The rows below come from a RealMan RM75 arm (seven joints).
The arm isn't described. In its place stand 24 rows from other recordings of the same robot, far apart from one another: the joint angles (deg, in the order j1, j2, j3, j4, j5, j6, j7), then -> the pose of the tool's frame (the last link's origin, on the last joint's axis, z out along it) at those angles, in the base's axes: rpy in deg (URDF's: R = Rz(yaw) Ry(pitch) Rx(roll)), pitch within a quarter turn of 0, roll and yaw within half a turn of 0; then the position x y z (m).
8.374 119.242 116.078 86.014 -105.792 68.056 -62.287 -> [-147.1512, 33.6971, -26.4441, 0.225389, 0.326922, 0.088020]
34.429 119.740 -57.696 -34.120 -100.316 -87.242 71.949 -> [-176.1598, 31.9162, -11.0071, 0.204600, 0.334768, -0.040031]
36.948 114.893 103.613 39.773 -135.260 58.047 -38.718 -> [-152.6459, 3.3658, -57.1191, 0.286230, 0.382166, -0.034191]
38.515 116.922 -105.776 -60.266 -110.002 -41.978 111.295 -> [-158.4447, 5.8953, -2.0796, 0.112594, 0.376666, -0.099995]
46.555 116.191 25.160 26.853 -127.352 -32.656 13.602 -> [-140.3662, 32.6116, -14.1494, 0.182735, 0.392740, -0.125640]
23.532 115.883 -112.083 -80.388 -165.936 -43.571 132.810 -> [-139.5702, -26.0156, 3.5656, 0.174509, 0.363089, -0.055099]
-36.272 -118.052 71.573 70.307 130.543 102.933 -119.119 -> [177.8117, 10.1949, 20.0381, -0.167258, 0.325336, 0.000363]
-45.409 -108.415 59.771 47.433 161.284 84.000 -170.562 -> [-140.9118, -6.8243, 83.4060, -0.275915, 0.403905, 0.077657]
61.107 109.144 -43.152 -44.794 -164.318 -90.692 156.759 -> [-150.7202, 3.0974, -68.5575, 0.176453, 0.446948, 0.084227]
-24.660 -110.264 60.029 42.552 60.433 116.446 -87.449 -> [167.2198, -65.5026, 15.9763, -0.189521, 0.287356, 0.106579]
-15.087 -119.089 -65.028 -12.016 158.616 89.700 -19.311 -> [-85.8067, -52.8170, -29.4745, -0.306963, 0.270032, 0.006417]
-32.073 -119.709 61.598 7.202 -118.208 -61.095 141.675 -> [-140.1857, -37.8273, 14.8677, -0.292807, 0.343597, -0.066116]
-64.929 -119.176 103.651 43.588 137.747 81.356 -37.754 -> [140.8229, 0.2726, -89.8686, -0.107459, 0.367610, -0.099912]
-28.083 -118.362 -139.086 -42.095 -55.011 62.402 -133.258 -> [-169.4150, -36.7328, 79.4757, -0.331456, 0.363796, 0.025036]
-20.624 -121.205 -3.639 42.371 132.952 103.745 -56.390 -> [-145.6009, -37.3828, 14.7919, -0.351798, 0.238310, 0.053877]
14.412 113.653 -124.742 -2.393 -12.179 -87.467 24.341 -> [-148.4733, 38.1551, -7.7976, 0.344608, 0.197567, -0.047481]
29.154 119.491 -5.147 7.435 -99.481 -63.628 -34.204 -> [-117.0079, -3.7681, 16.2661, 0.310635, 0.312598, -0.076845]
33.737 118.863 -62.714 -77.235 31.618 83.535 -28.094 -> [-149.1315, 9.4158, -52.9040, 0.203569, 0.384314, 0.054818]
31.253 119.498 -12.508 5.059 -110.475 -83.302 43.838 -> [-164.6259, 57.3429, -27.3881, 0.254366, 0.289685, -0.079211]
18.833 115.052 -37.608 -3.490 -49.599 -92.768 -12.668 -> [-85.4521, 9.4373, 23.0392, 0.346310, 0.277762, 0.063780]
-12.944 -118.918 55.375 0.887 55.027 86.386 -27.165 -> [-122.0666, -51.5305, 5.8451, -0.350664, 0.221662, -0.030768]
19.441 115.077 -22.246 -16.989 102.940 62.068 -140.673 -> [-104.8748, 43.1549, -11.3018, 0.407631, 0.309066, 0.071349]
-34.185 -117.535 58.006 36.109 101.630 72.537 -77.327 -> [-162.4479, -25.9902, 14.9182, -0.231376, 0.373382, -0.021545]
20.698 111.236 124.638 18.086 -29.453 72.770 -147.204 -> [-81.9255, 45.2228, 22.7881, 0.348888, 0.342027, 0.124254]
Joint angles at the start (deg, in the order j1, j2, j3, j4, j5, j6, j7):
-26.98, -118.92, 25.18, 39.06, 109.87, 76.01, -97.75
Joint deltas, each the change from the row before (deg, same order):
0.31, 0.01, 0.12, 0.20, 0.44, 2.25, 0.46
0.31, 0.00, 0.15, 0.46, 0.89, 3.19, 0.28
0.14, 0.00, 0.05, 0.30, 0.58, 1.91, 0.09
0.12, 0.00, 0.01, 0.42, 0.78, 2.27, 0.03
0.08, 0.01, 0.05, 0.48, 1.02, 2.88, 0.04
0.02, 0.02, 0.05, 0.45, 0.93, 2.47, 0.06
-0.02, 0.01, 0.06, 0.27, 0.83, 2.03, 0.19
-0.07, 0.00, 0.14, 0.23, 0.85, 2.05, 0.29
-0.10, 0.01, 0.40, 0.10, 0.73, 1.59, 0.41
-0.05, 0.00, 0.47, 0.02, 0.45, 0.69, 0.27
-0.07, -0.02, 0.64, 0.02, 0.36, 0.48, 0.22
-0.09, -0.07, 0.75, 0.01, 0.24, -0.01, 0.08
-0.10, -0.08, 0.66, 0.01, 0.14, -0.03, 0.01
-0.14, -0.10, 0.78, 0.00, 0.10, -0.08, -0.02
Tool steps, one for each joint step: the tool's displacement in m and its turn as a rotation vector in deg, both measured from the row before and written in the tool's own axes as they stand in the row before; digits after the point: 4 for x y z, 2 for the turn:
-0.0027, 0.0046, -0.0019, -1.93, -0.82, 0.60
-0.0032, 0.0068, -0.0022, -2.75, -1.34, 0.71
-0.0017, 0.0042, -0.0011, -1.64, -0.81, 0.37
-0.0017, 0.0049, -0.0013, -1.93, -1.01, 0.41
-0.0021, 0.0064, -0.0012, -2.52, -1.36, 0.50
-0.0016, 0.0055, -0.0009, -2.16, -1.24, 0.49
-0.0017, 0.0047, -0.0003, -1.84, -1.11, 0.44
-0.0017, 0.0050, 0.0002, -1.96, -1.19, 0.52
-0.0017, 0.0042, 0.0010, -1.72, -1.23, 0.60
-0.0014, 0.0022, 0.0012, -0.91, -0.91, 0.37
-0.0012, 0.0019, 0.0018, -0.82, -0.93, 0.37
-0.0010, 0.0010, 0.0024, -0.46, -0.84, 0.24
-0.0006, 0.0009, 0.0023, -0.41, -0.66, 0.17
-0.0004, 0.0010, 0.0029, -0.47, -0.71, 0.19

